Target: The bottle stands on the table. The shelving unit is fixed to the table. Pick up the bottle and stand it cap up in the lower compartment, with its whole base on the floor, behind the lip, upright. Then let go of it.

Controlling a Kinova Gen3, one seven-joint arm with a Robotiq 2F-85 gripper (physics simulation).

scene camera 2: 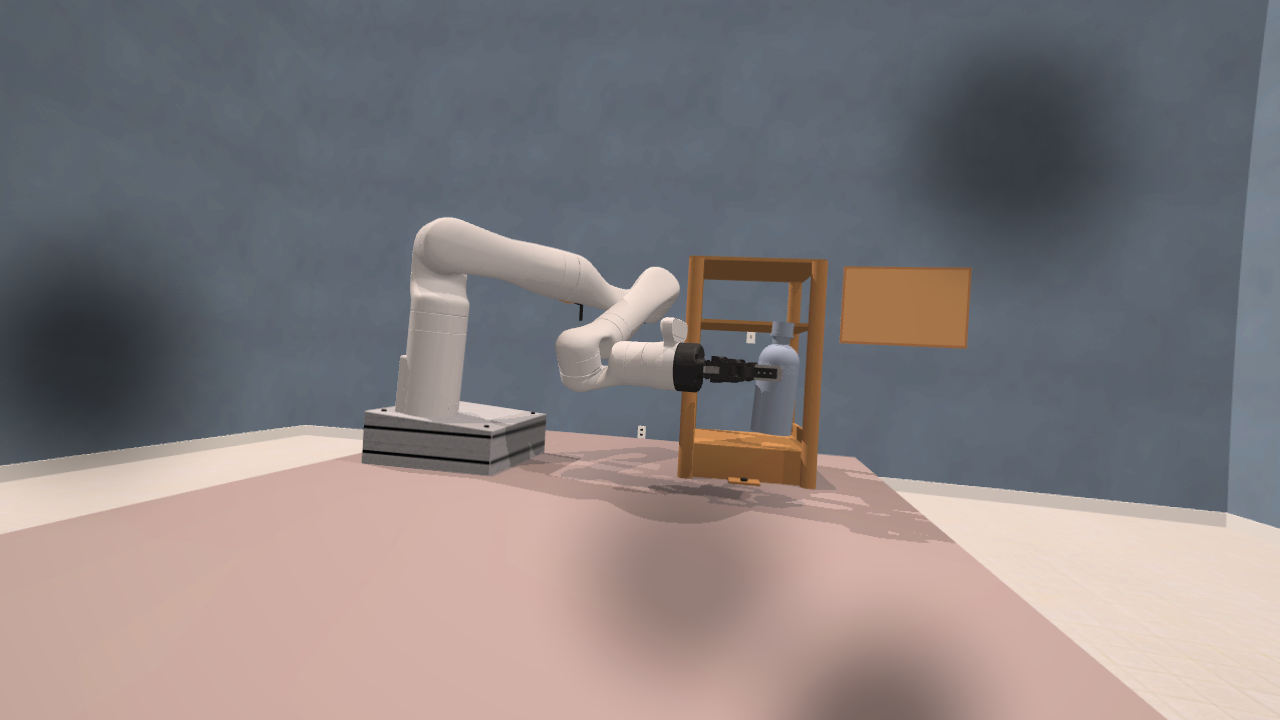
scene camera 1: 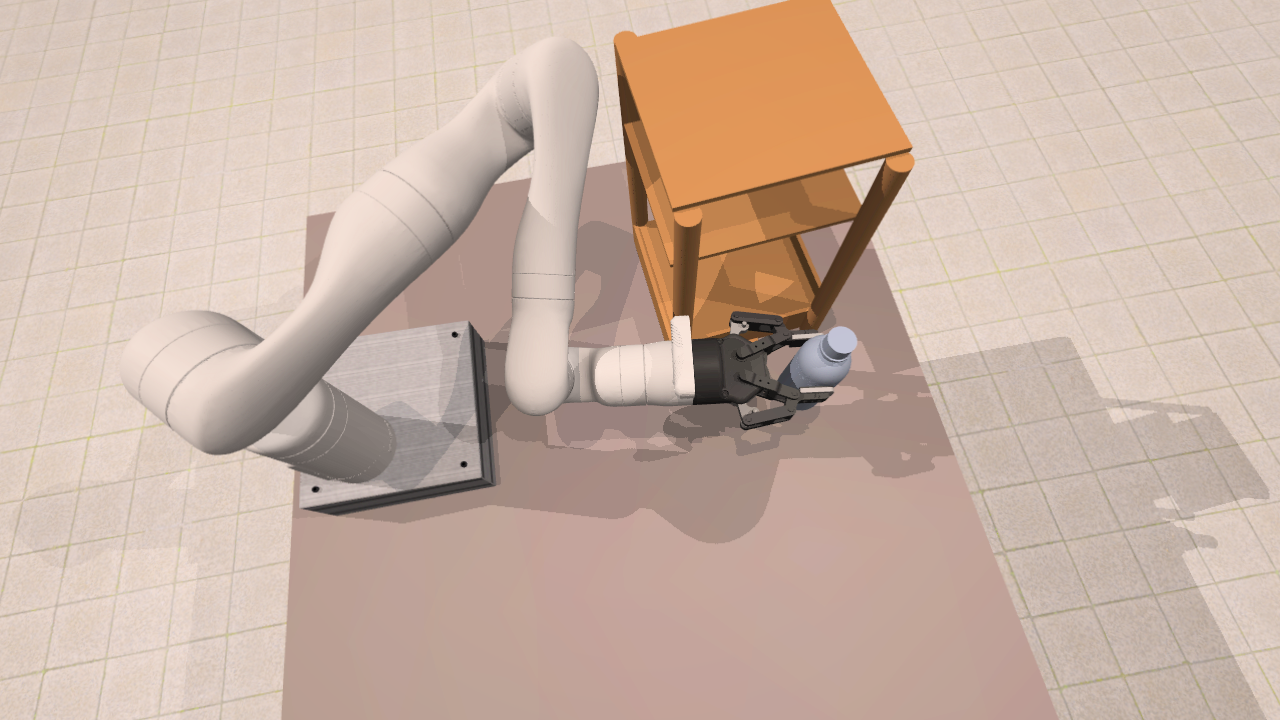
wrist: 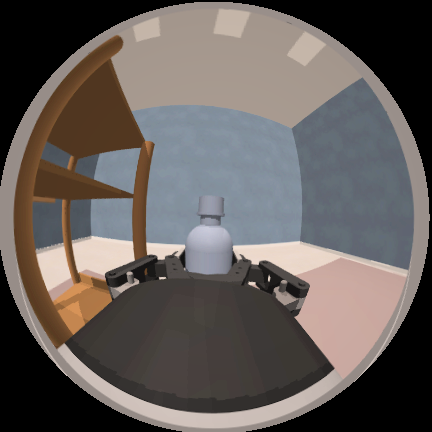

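Pixels of known places: gripper, fingertip midpoint: [scene camera 2: 783, 373] [scene camera 1: 827, 364] [wrist: 208, 256]; arm's base at its link origin: [scene camera 2: 429, 412] [scene camera 1: 360, 447].
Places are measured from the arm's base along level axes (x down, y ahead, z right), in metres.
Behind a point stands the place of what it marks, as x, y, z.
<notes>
My gripper [scene camera 1: 810, 365] @(-0.102, 0.577, 0.101) [scene camera 2: 768, 372] @(-0.102, 0.577, 0.101) [wrist: 208, 256] @(-0.102, 0.577, 0.101) is shut on the blue-grey bottle [scene camera 1: 816, 361] @(-0.140, 0.552, 0.104) [scene camera 2: 773, 404] @(-0.059, 0.561, 0.126) [wrist: 209, 250] @(-0.121, 0.541, 0.094), around its upper body. The bottle is cap up and close to upright, with a slight lean in scene camera 2's view. It is held above the table, in front of the orange shelving unit [scene camera 1: 760, 98] @(-0.294, 0.549, -0.117) [scene camera 2: 815, 385] @(-0.085, 0.645, 0.001) [wrist: 141, 210] @(-0.159, 0.635, -0.003), near the front right post. In scene camera 2's view its bottom shows close to the height of the top of the lip [scene camera 2: 747, 462] @(0.051, 0.547, -0.021). The base is hidden in the wrist view. The lower compartment's floor [scene camera 1: 729, 291] @(0.025, 0.538, -0.082) [wrist: 90, 300] @(0.026, 0.599, -0.141) shows beyond the front posts.
The front left post [scene camera 1: 686, 277] @(-0.198, 0.441, -0.005) stands close beside the wrist. The middle shelf [scene camera 1: 769, 219] @(-0.188, 0.551, -0.051) [scene camera 2: 733, 325] @(-0.182, 0.515, -0.072) hangs over the lower compartment. A small orange tab [scene camera 2: 743, 481] @(0.078, 0.539, 0.003) lies at the unit's front foot. The arm's metal base [scene camera 1: 402, 447] @(0.004, 0.052, 0.014) stands at the left.
</notes>
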